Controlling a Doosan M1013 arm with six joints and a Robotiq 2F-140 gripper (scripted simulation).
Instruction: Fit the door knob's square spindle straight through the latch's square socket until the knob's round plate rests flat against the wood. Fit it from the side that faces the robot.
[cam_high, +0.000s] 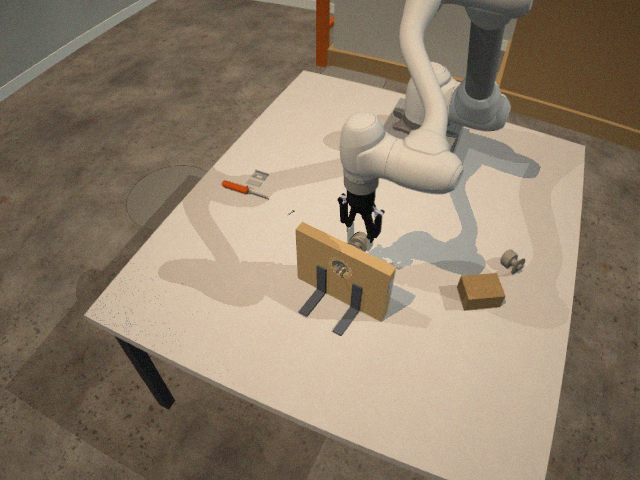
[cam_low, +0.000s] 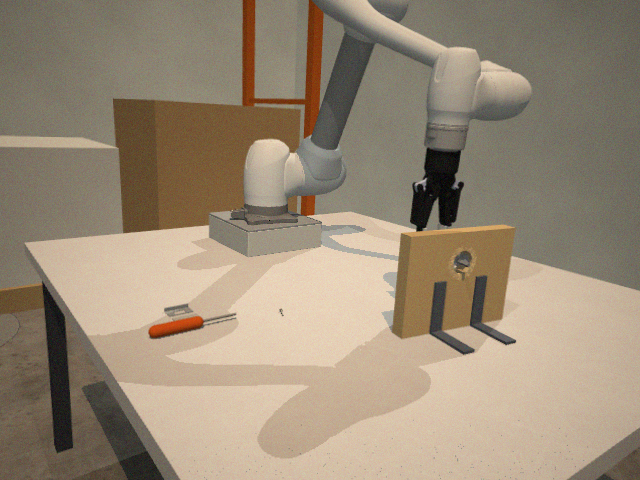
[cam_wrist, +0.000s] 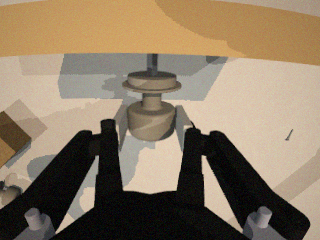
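Now: the latch socket 90 mm ahead of my hand and 30 mm below it. From my hand the other things lie so: door knob 30 mm below, 30 mm ahead; tiny screw 340 mm to the right, 180 mm below, 100 mm behind; wooden panel 90 mm ahead, 50 mm below.
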